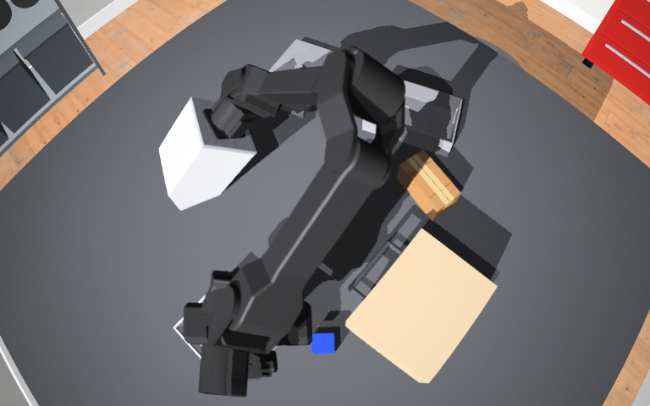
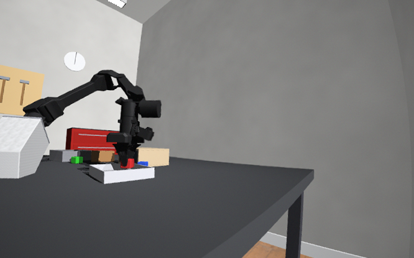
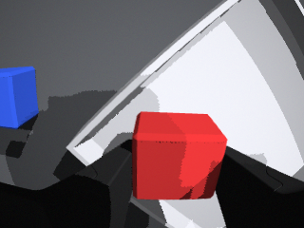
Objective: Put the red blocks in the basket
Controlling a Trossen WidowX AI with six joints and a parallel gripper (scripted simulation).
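Right now the knobbed lid is 430 mm behind my hand, 330 mm to the left of it and 40 mm below it. The rest, counted from my hand: white basket (20 mm behind, 40 mm to the right, 50 mm below); then blue block (70 mm ahead, 80 mm to the left, 50 mm below); then tan drawer unit (120 mm ahead, 250 mm to the left, 30 mm below).
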